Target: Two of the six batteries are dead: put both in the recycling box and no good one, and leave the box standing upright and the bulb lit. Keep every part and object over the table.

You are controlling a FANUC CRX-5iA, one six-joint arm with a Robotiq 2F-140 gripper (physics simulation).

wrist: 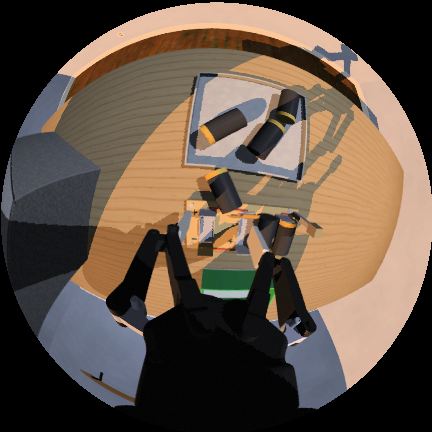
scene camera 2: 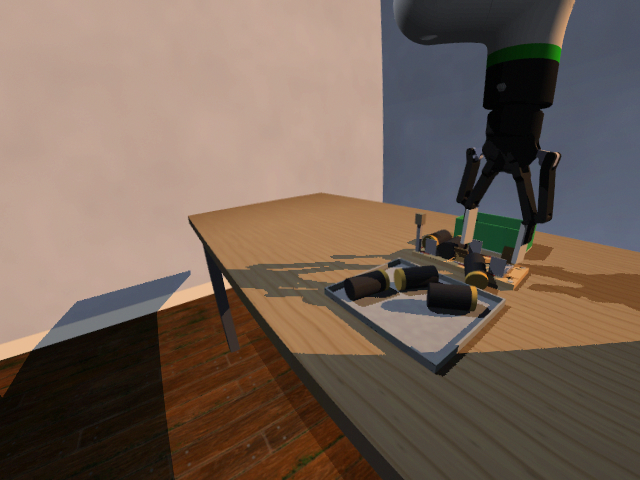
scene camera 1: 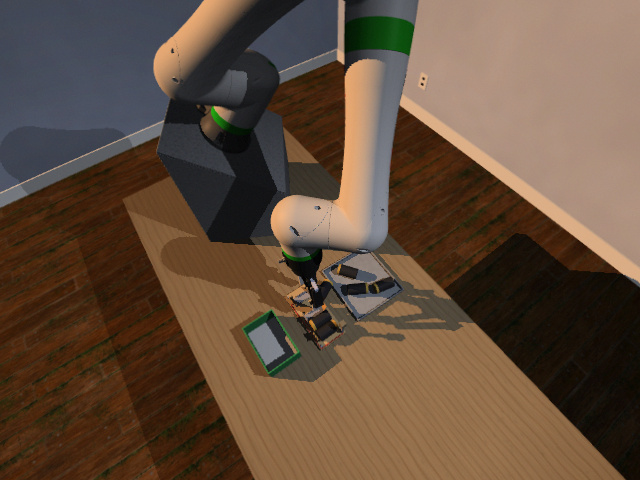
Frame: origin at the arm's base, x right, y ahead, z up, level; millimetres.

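Seen in the pictures: gripper, fingertip midpoint: (wrist: 220, 226) (scene camera 2: 489, 251) (scene camera 1: 310, 295); arm's base, link origin: (scene camera 1: 225, 133).
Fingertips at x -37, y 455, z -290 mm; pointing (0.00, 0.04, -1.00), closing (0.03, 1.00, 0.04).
Offsets run from my fingertips to a thing's top centre. "spot": to the spot under its first point.
My gripper (scene camera 1: 314, 299) (scene camera 2: 493, 250) (wrist: 220, 226) is open and empty, its fingers low over the battery holder board @(spot: dz -40, dx +23, dy -54 mm) (scene camera 2: 521, 279) (wrist: 192, 241). One dark battery @(dz +0, dx -48, dy -5 mm) (scene camera 1: 324, 288) (scene camera 2: 474, 266) (wrist: 225, 192) lies askew over the board's tray-side edge, beyond the fingers in the wrist view. Two batteries @(dz +0, dx +6, dy +77 mm) (scene camera 1: 321, 317) @(dz +4, dx +2, dy +115 mm) (scene camera 2: 439, 237) (wrist: 284, 237) lie side by side at the board's other end. Three more batteries @(dz -7, dx -146, dy -27 mm) (scene camera 1: 347, 271) (scene camera 2: 452, 297) (wrist: 224, 125) lie on the grey tray @(dz -33, dx -175, dy +18 mm) (scene camera 1: 361, 305) (scene camera 2: 413, 325) (wrist: 210, 92). The green recycling box @(dz +15, dx +160, dy +72 mm) (scene camera 1: 284, 364) (scene camera 2: 491, 232) (wrist: 227, 280) stands upright. The bulb cannot be made out.
A thin post with a small block @(spot: dz +37, dx -43, dy +126 mm) (scene camera 2: 420, 219) (wrist: 315, 230) rises at the board's far end. The box stands close on one side of the board, the tray on the other. The dark robot pedestal (scene camera 1: 201, 180) (wrist: 50, 200) stands at the table's end.
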